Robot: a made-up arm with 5 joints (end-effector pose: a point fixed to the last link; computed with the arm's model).
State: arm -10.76 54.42 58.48 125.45 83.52
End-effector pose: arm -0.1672 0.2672 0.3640 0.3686 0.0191 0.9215 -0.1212
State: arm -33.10 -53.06 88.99 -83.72 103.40
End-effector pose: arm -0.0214 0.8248 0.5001 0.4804 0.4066 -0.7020 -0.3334
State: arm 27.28 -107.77 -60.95 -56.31 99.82
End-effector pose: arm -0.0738 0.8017 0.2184 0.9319 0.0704 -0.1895 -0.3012
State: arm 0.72 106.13 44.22 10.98 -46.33
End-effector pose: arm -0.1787 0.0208 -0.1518 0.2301 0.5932 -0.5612 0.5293
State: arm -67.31 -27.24 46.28 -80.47 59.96
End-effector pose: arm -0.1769 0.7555 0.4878 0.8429 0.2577 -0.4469 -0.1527
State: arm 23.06 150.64 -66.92 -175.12 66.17
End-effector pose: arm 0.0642 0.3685 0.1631 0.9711 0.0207 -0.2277 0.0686
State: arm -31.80 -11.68 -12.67 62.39 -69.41
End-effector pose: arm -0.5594 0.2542 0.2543 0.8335 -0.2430 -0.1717 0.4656
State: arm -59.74 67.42 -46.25 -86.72 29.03
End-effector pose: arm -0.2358 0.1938 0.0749 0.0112 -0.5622 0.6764 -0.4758
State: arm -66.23 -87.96 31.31 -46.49 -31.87
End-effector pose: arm -0.1454 0.4382 0.0763 0.6636 -0.6656 -0.2321 0.2505
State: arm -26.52 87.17 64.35 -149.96 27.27
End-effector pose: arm -0.2550 0.1876 0.4290 0.0714 -0.5271 0.7962 0.2884
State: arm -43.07 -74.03 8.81 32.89 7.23
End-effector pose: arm -0.0943 0.8492 0.2089 0.8773 -0.2297 0.0715 -0.4152
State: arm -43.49 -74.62 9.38 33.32 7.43
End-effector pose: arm -0.0854 0.8504 0.2067 0.8725 -0.2302 0.0753 -0.4245
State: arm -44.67 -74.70 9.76 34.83 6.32
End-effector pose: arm -0.0842 0.8517 0.2097 0.8693 -0.2349 0.0911 -0.4253
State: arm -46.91 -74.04 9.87 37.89 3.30
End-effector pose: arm -0.0935 0.8535 0.2208 0.8683 -0.2448 0.1242 -0.4132
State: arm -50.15 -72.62 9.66 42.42 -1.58
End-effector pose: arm -0.1127 0.8553 0.2427 0.8683 -0.2577 0.1738 -0.3865
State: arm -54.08 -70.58 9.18 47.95 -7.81
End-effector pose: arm -0.1373 0.8558 0.2767 0.8675 -0.2695 0.2346 -0.3462
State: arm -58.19 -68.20 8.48 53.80 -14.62
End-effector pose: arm -0.1615 0.8535 0.3204 0.8642 -0.2763 0.2979 -0.2966
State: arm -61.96 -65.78 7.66 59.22 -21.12
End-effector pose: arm -0.1808 0.8479 0.3678 0.8588 -0.2768 0.3549 -0.2447
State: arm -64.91 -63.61 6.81 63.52 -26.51
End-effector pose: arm -0.1943 0.8395 0.4109 0.8531 -0.2725 0.3985 -0.1979
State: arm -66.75 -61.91 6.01 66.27 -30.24
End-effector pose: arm -0.2040 0.8306 0.4429 0.8496 -0.2672 0.4251 -0.1618
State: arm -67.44 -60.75 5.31 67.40 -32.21
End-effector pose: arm -0.2125 0.8228 0.4614 0.8498 -0.2635 0.4351 -0.1383
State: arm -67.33 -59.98 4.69 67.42 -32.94
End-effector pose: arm -0.2211 0.8166 0.4697 0.8529 -0.2619 0.4342 -0.1241
